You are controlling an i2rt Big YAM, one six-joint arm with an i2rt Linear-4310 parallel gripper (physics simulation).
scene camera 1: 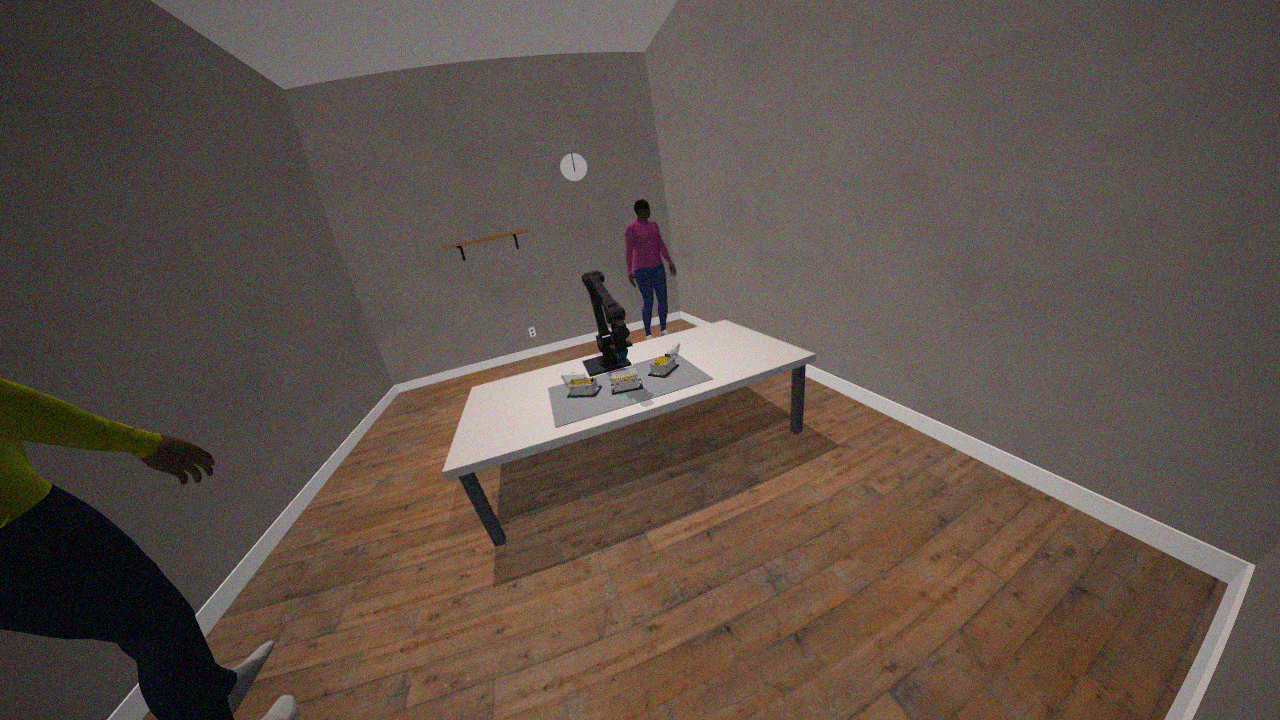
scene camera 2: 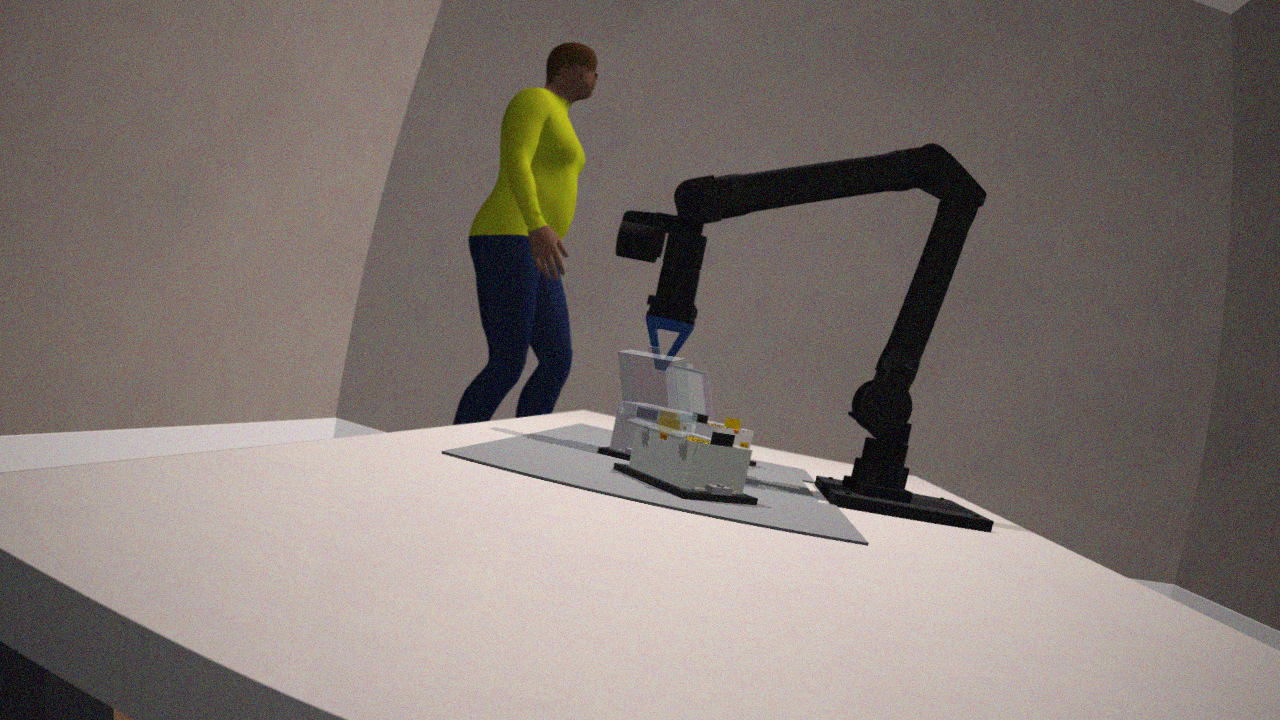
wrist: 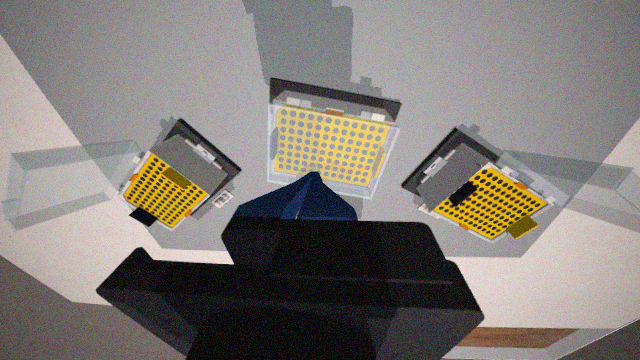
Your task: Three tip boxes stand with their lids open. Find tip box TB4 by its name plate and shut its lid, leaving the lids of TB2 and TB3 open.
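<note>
Three tip boxes stand on the mat. The middle box has its clear lid lying over the yellow tip rack; whether it is fully seated I cannot tell. The left box in the wrist view and the right box there have their clear lids standing open. A small name plate beside the left box is too blurred to read, and no readable plate marks TB4. My blue-fingered gripper is shut and empty, above the robot-side edge of the middle box, near the height of the open lids' tops.
The outer boxes' open lids rise on both sides of my gripper. The grey mat lies on the white table. A person in yellow and one in pink stand away from the table.
</note>
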